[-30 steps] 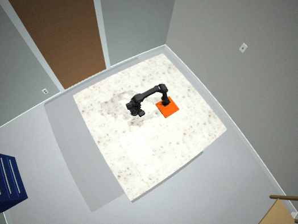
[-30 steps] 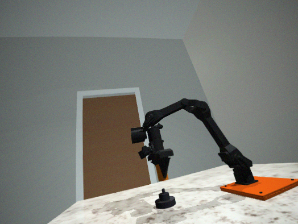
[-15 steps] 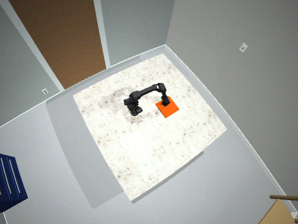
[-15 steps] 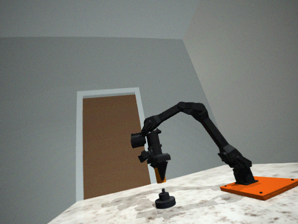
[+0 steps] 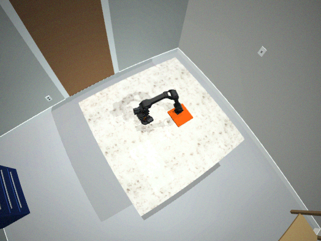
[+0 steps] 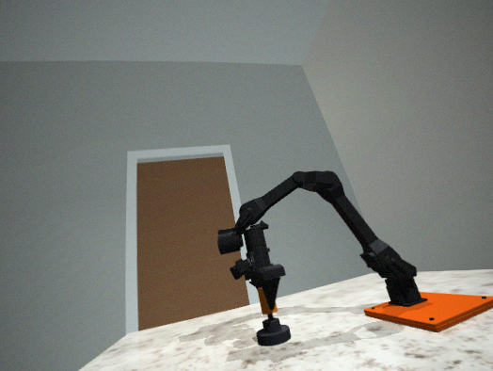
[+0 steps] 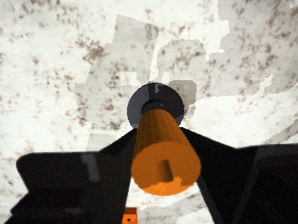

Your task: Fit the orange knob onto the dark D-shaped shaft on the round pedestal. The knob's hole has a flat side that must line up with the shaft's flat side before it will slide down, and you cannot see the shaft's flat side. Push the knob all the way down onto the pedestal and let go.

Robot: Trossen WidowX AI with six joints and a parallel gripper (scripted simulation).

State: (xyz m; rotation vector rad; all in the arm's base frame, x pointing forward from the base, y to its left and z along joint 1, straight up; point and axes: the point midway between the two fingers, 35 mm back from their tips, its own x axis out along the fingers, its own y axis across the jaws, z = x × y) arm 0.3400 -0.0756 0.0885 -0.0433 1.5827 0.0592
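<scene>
Now: the orange knob 2 cm above my gripper tip. From my gripper tip the other things lie so: round pedestal: 4 cm below.
</scene>
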